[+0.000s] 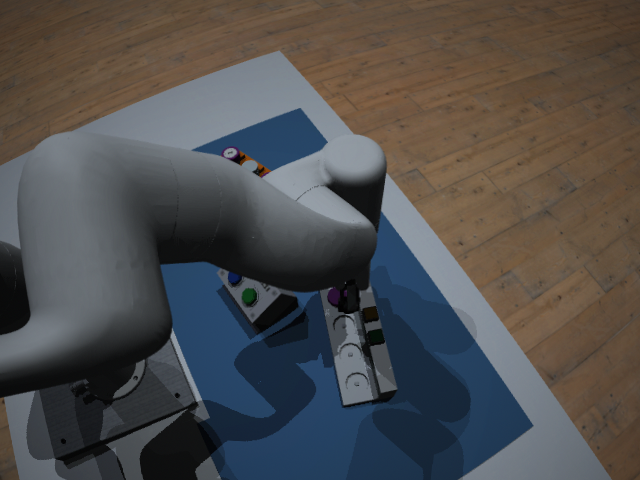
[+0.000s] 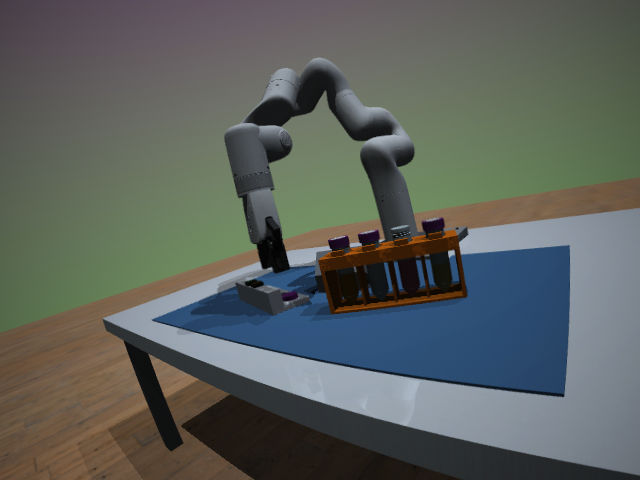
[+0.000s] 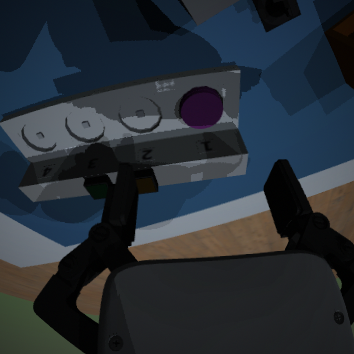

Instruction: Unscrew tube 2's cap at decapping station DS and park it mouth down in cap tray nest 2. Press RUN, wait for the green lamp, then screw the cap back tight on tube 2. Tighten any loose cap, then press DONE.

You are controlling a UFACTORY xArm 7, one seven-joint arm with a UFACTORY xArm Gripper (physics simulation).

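Frame: origin at the arm's base, x ahead, y right, z down, level; millimetres.
Seen in the pictures: gripper, fingertip midpoint: (image 1: 346, 282) (image 2: 275, 269) (image 3: 203, 175).
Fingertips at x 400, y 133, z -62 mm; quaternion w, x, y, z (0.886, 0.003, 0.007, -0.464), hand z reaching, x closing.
Note:
Pixels of each thing's top centre, then the offset from my fingertips to it. "spot": a spot on its surface instead. Level surfaces: height alone.
- cap tray, middle of its top: (image 3: 107, 166) (image 1: 356, 327) (image 2: 265, 277) dx -30, dy +64, dz +23 mm
- purple cap, middle of its top: (image 3: 201, 111) (image 1: 337, 295) (image 2: 288, 294) dx -8, dy -11, dz +56 mm
- nest 2, middle of its top: (image 3: 139, 113) dx -30, dy +35, dz +68 mm
- orange rack, middle of its top: (image 2: 385, 240) dx -1, dy -243, dz -27 mm
- tray's green lamp, middle of its top: (image 3: 99, 191) (image 1: 376, 335) dx -14, dy +94, dz +23 mm
- amber lamp, middle of its top: (image 3: 142, 185) (image 1: 370, 313) dx +4, dy +58, dz +23 mm
- control box, middle of its top: (image 1: 252, 273) dx -111, dy -100, dz -8 mm
- green button, middle of its top: (image 1: 249, 293) dx -134, dy -78, dz +1 mm
- blue button, middle of its top: (image 1: 234, 273) dx -133, dy -123, dz +1 mm
- small black fixture, surface spot: (image 3: 278, 12) spot: dx -38, dy -99, dz +75 mm
- blue mat, its level: dz +76 mm
The cap tray (image 1: 356, 395) (image 3: 65, 111) has nests marked 1 to 4. A purple cap (image 1: 334, 296) (image 2: 289, 296) (image 3: 201, 108) sits in nest 1; nest 2 (image 3: 140, 114) is empty. My gripper (image 1: 349, 304) (image 2: 272, 267) (image 3: 203, 175) is open and empty, above the lamp side of the tray. An orange rack (image 2: 392, 252) holds tubes. Three have purple caps; another has a pale ridged top (image 1: 250, 166) (image 2: 400, 232). I cannot tell which is tube 2. The tray's green lamp (image 1: 376, 336) (image 3: 96, 187) and amber lamp (image 1: 370, 313) (image 3: 147, 181) look dark.
A control box (image 1: 266, 312) with a green button (image 1: 249, 296) and a blue button (image 1: 234, 277) stands between the arm base and the tray; the arm hides part of it. A small black fixture (image 3: 278, 12) is beyond the tray. The blue mat (image 2: 465, 341) lies under these things.

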